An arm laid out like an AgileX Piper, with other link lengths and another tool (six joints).
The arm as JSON. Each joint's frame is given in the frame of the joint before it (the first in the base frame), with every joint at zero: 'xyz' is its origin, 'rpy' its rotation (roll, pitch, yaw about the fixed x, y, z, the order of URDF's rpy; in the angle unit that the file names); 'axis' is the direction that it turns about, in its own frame. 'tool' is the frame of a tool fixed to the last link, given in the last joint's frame.
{
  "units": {
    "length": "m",
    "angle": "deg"
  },
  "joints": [
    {
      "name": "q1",
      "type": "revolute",
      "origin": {
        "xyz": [
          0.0,
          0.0,
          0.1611
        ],
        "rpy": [
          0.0,
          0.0,
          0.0
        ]
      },
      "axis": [
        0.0,
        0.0,
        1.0
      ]
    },
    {
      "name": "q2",
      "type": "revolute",
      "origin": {
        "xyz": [
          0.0,
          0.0,
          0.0
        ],
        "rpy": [
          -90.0,
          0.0,
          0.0
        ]
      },
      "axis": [
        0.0,
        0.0,
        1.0
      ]
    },
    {
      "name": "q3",
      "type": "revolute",
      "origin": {
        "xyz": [
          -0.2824,
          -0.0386,
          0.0
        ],
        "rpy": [
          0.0,
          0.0,
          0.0
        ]
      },
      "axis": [
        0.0,
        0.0,
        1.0
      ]
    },
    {
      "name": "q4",
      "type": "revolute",
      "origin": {
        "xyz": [
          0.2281,
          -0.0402,
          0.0
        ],
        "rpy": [
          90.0,
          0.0,
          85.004
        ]
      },
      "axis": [
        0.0,
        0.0,
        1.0
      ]
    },
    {
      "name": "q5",
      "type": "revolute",
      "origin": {
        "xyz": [
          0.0,
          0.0,
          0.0
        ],
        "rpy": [
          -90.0,
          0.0,
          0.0
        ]
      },
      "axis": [
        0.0,
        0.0,
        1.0
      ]
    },
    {
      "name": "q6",
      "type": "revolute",
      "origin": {
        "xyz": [
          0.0,
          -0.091,
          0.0
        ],
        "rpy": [
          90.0,
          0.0,
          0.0
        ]
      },
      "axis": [
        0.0,
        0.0,
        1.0
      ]
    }
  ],
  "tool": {
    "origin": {
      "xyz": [
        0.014,
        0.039,
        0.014
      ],
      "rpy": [
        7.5,
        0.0,
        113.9
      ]
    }
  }
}
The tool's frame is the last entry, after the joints.
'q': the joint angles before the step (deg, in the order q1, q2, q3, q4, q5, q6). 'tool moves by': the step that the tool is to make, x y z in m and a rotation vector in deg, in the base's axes. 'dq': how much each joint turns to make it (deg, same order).
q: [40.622, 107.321, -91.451, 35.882, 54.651, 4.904]
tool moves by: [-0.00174, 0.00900, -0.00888, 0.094, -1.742, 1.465]
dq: [1.289, 1.339, 0.000, 0.057, -2.221, -1.933]
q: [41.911, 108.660, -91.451, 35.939, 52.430, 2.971]
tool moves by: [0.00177, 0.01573, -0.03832, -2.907, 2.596, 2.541]
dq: [1.410, 5.474, -0.001, 0.699, -0.697, -2.212]
